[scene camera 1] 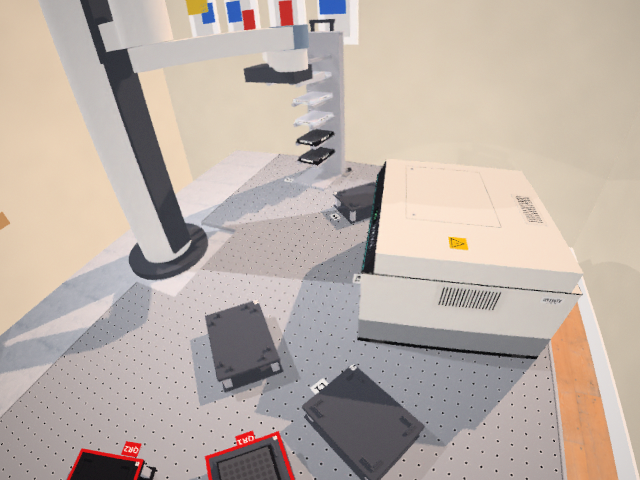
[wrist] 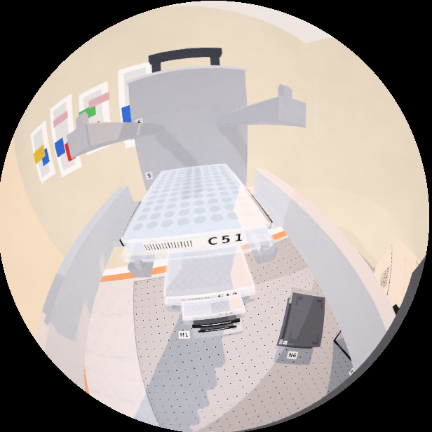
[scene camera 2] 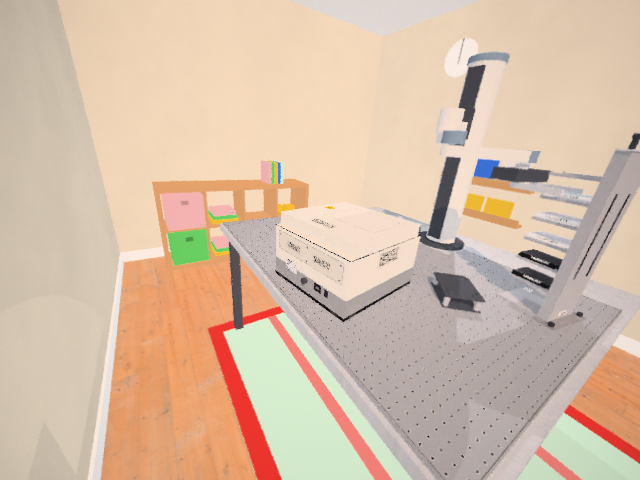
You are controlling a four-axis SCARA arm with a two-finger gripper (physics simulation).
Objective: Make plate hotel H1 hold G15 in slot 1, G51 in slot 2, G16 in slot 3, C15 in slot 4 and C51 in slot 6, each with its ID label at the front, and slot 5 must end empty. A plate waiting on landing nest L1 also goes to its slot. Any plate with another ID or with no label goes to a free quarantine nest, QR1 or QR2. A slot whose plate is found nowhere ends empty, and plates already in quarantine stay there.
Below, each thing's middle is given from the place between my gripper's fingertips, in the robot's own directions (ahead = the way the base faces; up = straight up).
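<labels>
I find the white instrument (scene camera 1: 405, 301) 29 cm below my hand, 42 cm to the right of it and 51 cm ahead of it.
</labels>
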